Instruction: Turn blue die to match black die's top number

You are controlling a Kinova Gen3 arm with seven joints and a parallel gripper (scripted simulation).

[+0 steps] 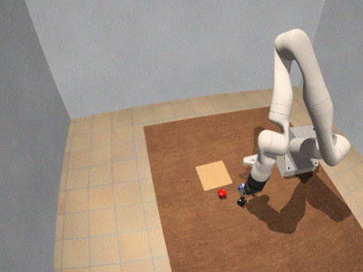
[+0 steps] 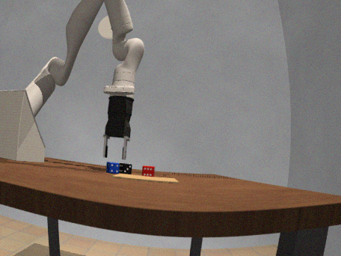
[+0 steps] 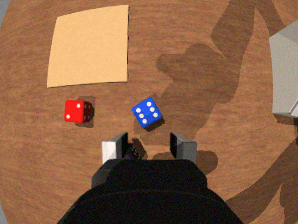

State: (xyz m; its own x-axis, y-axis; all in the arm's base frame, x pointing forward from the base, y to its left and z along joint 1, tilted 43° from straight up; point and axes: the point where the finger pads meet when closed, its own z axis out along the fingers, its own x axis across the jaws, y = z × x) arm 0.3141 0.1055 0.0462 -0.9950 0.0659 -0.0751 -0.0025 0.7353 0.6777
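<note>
The blue die lies 30 mm to the right of my hand and 40 mm below it. Also, from my hand: red die 100 mm ahead, 40 mm to the right, 40 mm below; then black die 30 mm ahead, 30 mm to the left, 40 mm below; then tan mat 100 mm ahead, 150 mm to the right, 60 mm below.
</note>
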